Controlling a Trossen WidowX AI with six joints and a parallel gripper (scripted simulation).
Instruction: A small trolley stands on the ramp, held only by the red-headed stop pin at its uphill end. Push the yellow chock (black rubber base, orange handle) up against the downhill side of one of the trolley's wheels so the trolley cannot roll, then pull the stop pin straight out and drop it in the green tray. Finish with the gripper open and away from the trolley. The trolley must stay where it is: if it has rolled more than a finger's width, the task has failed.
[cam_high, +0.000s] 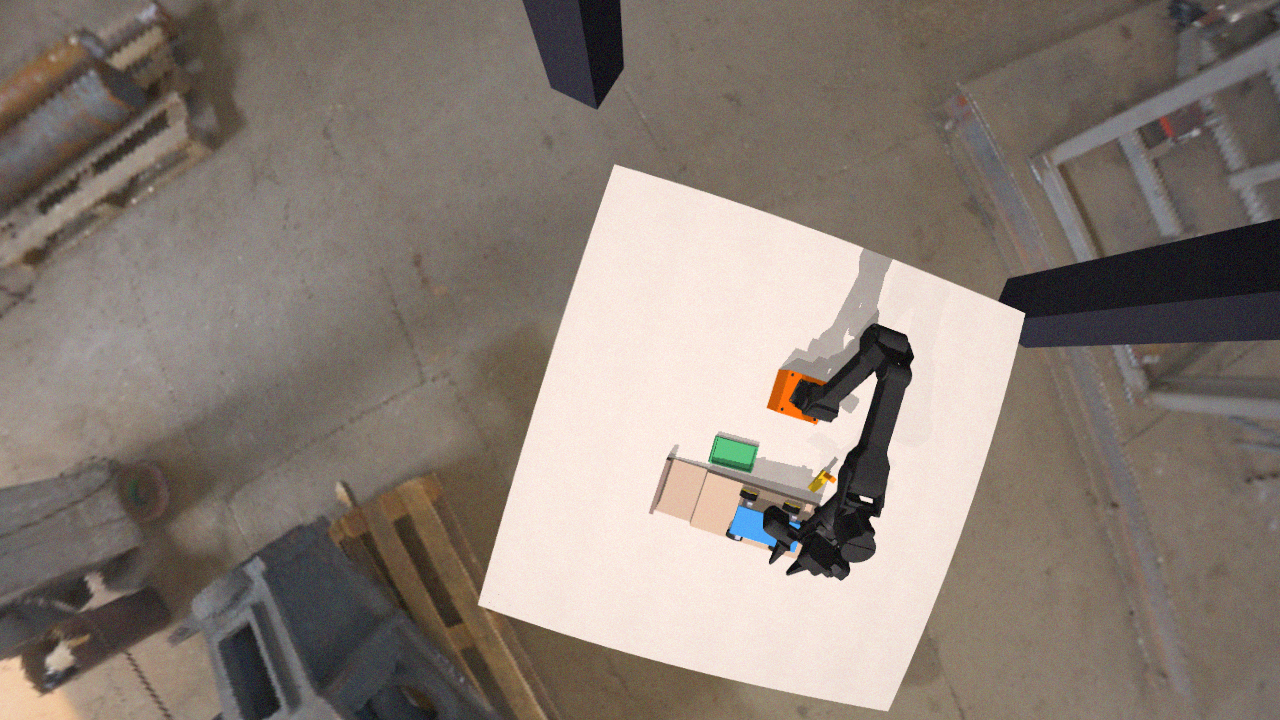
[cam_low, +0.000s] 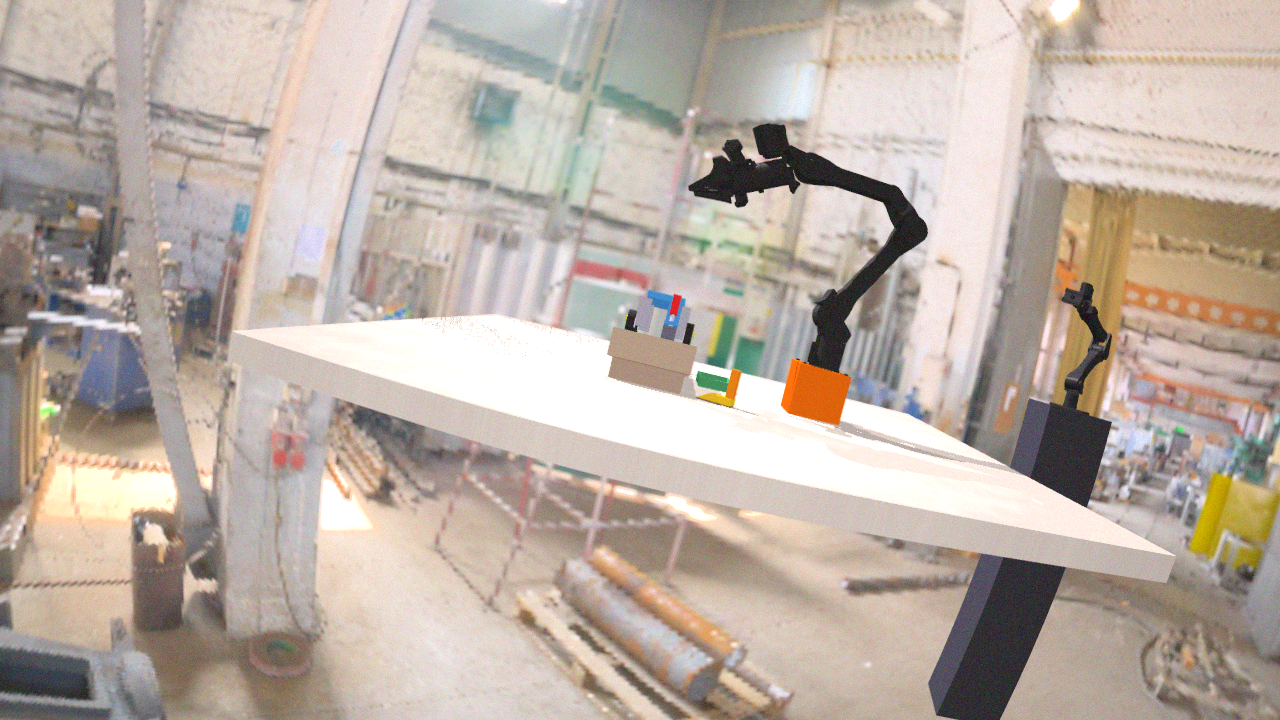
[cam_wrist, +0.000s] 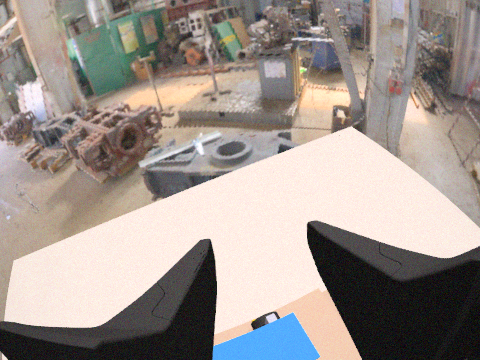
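The yellow chock lies 370 mm below my gripper tip, 170 mm behind it and 160 mm to the left of it. Also, from my gripper tip: red-headed stop pin (260 mm below, 150 mm to the left, 60 mm behind); then ramp block (340 mm below, 40 mm to the left, 10 mm behind); then blue trolley (280 mm below, 50 mm to the left, 10 mm behind).
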